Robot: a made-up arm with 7 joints.
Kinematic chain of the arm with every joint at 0, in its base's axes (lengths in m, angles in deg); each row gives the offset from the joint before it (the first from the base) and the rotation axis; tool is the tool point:
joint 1: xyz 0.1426 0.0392 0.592 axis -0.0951 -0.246 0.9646
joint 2: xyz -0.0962 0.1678 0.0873 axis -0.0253 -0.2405 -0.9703
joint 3: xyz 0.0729 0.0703 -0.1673 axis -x
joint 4: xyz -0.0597 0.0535 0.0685 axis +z
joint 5: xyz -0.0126 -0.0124 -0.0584 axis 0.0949 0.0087 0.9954
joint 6: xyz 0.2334 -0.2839 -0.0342 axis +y
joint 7: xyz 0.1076 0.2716 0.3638 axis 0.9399 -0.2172 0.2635
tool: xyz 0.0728 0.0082 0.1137
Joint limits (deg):
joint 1: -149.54..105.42
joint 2: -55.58..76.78
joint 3: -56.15..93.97
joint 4: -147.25..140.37
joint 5: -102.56..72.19
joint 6: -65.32..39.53
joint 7: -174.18..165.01
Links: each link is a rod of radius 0.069 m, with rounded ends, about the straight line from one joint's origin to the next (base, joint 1, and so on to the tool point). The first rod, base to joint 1, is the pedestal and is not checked.
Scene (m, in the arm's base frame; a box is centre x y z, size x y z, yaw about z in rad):
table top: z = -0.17
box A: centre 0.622 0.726 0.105 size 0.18 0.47 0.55 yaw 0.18
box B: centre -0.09 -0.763 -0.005 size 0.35 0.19 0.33 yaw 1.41
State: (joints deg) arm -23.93 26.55 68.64 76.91 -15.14 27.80 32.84
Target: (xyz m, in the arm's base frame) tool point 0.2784 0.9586 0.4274
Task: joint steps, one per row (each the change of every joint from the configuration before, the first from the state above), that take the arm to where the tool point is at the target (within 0.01 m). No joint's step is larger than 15 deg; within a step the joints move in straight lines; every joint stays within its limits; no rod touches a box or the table.
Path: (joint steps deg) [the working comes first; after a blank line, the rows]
Joints at the target: -8.89 1.75 40.08 91.81 -1.89 19.09 28.87
Straight joint move there: touches box A.

1: 11.81 12.56 -5.89 -10.78 -2.18 2.93 7.48
2: 11.81 12.55 -5.88 -10.78 -2.18 2.94 7.49
3: 11.81 12.56 -5.89 -10.78 -2.19 2.93 7.48
4: 11.81 12.56 -5.89 -10.78 -2.18 2.93 7.49
5: -7.74 -12.46 -2.15 9.64 2.65 -6.41 -6.23
6: -7.74 -12.45 -2.16 9.63 2.64 -6.41 -6.23
7: -7.74 -12.46 -2.15 9.64 2.65 -6.41 -6.23
8: -7.74 -12.45 -2.16 9.64 2.65 -6.40 -6.23
9: -7.74 -12.46 -2.16 9.63 2.65 -6.41 -6.23
10: 6.50 -12.75 5.77 9.84 8.74 11.60 -2.76

